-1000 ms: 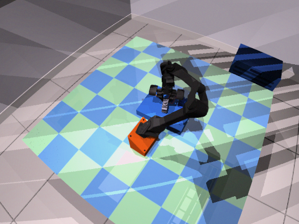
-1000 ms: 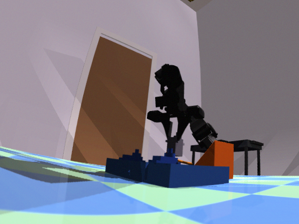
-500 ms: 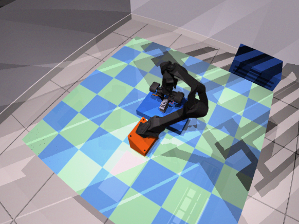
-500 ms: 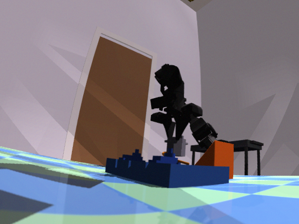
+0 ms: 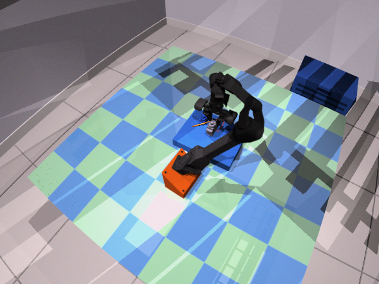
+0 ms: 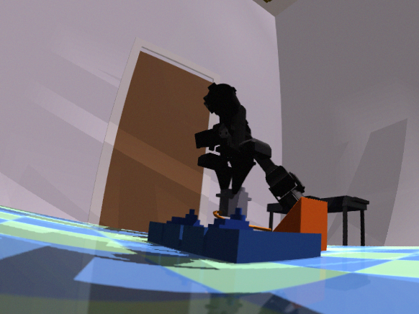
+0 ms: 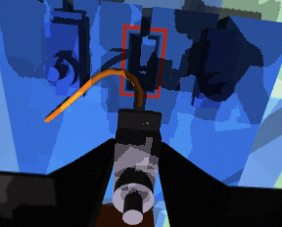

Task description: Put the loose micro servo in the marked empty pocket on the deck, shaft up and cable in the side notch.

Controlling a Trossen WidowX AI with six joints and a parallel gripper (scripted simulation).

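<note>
My gripper tip is 50 mm past the blue deck and 100 mm above it.
</note>
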